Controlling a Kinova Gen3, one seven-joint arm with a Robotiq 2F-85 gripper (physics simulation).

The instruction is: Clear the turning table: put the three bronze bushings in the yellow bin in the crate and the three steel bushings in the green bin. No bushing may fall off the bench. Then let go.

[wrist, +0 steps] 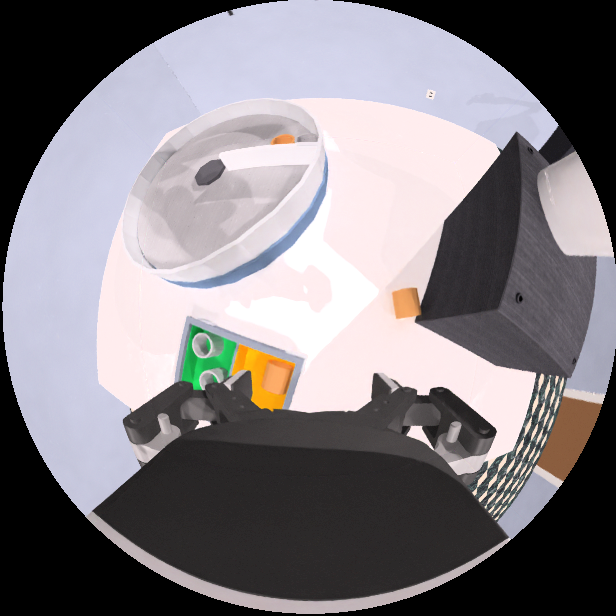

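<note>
My gripper (313, 390) is open and empty, its two fingers spread wide at the bottom of the wrist view. The crate (238, 364) lies just beyond my left finger. Its green bin (208, 359) holds two steel bushings (203, 344), (210, 378). Its yellow bin (265, 376) holds one bronze bushing (275, 376). The round turning table (226, 189) stands farther off at upper left, with a white bar across it and a dark hub (208, 172). One bronze bushing (283, 139) sits at its far rim. Another bronze bushing (405, 302) lies on the bench next to a dark block.
A large dark block (505, 270) stands on the bench at right, with a pale body (574, 206) behind it. The bench edge curves along the left and bottom. A woven hose (525, 448) runs at lower right.
</note>
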